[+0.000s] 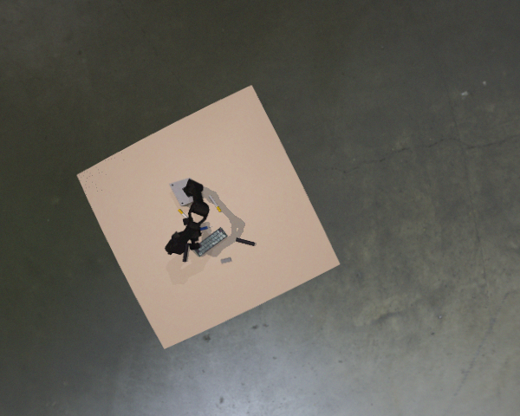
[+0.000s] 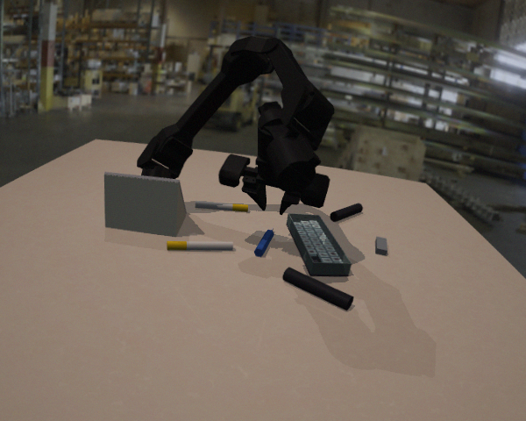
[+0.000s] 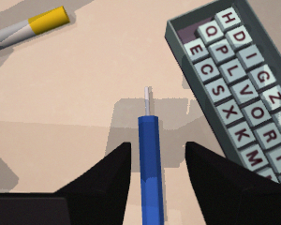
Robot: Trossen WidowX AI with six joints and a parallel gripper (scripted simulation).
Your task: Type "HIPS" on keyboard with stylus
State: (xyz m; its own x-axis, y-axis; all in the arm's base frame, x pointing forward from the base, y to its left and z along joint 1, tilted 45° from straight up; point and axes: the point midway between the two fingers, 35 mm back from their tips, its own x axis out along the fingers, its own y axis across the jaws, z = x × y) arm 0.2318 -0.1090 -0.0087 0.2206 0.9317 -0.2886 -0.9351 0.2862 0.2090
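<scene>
The blue stylus lies 60 mm below my gripper tip and 10 mm to the left of it. Also, from my gripper tip: grey block (240 mm ahead, 60 mm below, 10 mm to the left); stylus tip (60 mm below, 50 mm to the left, 10 mm ahead).
</scene>
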